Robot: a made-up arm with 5 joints. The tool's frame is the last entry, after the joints.
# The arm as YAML. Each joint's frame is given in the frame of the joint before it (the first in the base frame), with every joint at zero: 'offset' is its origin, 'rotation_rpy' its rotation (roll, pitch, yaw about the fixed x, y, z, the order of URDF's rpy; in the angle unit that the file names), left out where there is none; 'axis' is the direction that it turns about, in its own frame. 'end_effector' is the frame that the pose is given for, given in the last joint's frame.
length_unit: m
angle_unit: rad
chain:
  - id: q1
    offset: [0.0, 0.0, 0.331]
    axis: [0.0, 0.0, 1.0]
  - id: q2
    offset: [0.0, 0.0, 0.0]
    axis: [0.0, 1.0, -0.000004]
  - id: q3
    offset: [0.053, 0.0, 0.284]
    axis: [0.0, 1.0, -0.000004]
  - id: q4
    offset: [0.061, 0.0, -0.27]
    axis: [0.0, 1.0, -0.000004]
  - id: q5
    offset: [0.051, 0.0, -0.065]
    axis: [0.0, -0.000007, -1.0]
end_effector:
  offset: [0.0, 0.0, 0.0]
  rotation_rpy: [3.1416, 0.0, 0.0]
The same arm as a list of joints. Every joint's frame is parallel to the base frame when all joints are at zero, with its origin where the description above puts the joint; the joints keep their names.
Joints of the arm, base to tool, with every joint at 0 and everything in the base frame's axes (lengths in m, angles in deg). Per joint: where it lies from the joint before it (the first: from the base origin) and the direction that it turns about. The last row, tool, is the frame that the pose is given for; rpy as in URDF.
q1: axis +z origin 0 0 0.331
q2: axis +y origin 0 0 0
q3: axis +y origin 0.053 0 0.284
q4: axis +y origin 0.061 0 -0.27
q5: axis -z origin 0.051 0 -0.065
tool: origin 0 0 0 rpy -180 0 0

